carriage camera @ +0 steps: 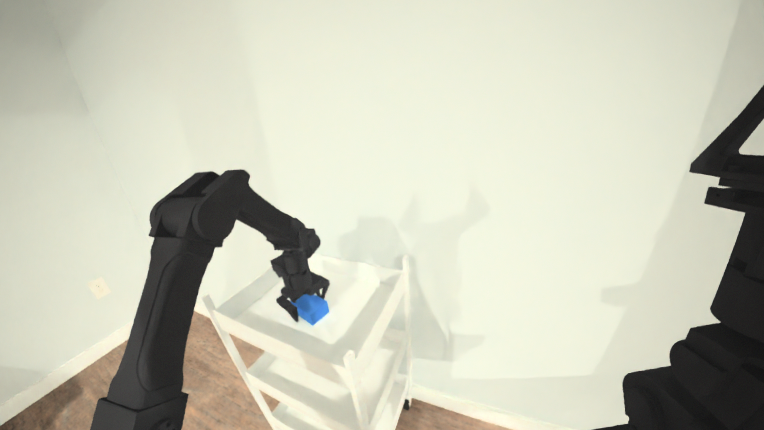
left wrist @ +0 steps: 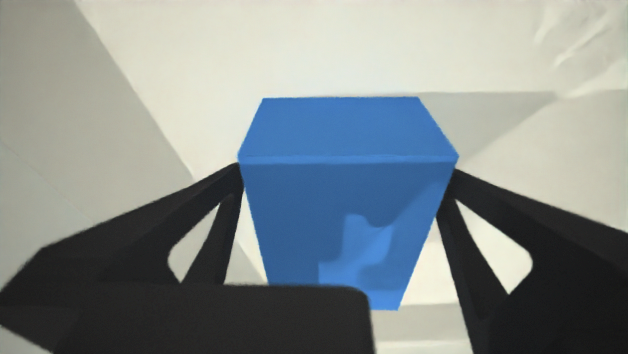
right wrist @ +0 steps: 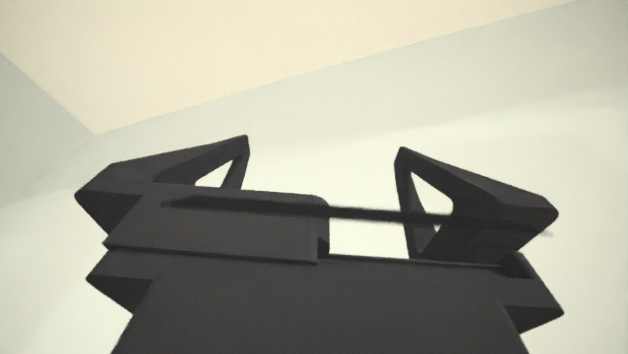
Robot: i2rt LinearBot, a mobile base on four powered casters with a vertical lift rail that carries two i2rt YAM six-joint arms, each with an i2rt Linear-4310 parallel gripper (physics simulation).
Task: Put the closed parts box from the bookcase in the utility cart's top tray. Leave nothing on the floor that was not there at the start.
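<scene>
The closed parts box, a plain blue block, sits in the top tray of the white utility cart and looks upright on the tray floor. My left gripper reaches down into the tray and is open, with one finger on each side of the box. The palm hides the lower part of the box in the left wrist view. My right gripper is open and empty, raised away from the cart. The bookcase does not show in these views.
Pale walls stand behind and to the left of the cart, with a wall outlet at the left. The cart has lower shelves under the top tray. Wooden floor shows around its base. Corner posts rise above the tray rim.
</scene>
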